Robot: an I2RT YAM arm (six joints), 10 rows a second.
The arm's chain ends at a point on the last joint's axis. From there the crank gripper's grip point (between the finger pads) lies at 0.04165 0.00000 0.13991 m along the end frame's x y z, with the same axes.
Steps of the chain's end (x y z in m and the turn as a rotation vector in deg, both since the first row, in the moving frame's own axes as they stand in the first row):
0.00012 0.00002 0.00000 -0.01 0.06 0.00
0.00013 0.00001 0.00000 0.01 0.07 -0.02
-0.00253 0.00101 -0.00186 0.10 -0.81 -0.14
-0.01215 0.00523 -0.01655 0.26 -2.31 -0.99
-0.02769 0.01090 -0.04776 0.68 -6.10 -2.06
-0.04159 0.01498 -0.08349 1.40 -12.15 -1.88
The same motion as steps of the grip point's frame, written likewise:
0.00027 0.00004 -0.00004 -0.01 0.06 0.00
0.00030 -0.00003 -0.00005 0.01 0.07 -0.02
-0.00451 0.00067 -0.00129 0.10 -0.81 -0.14
-0.01783 0.00392 -0.01499 0.26 -2.31 -0.99
-0.04285 0.00799 -0.04415 0.68 -6.10 -2.06
-0.07204 0.01061 -0.07792 1.40 -12.15 -1.88

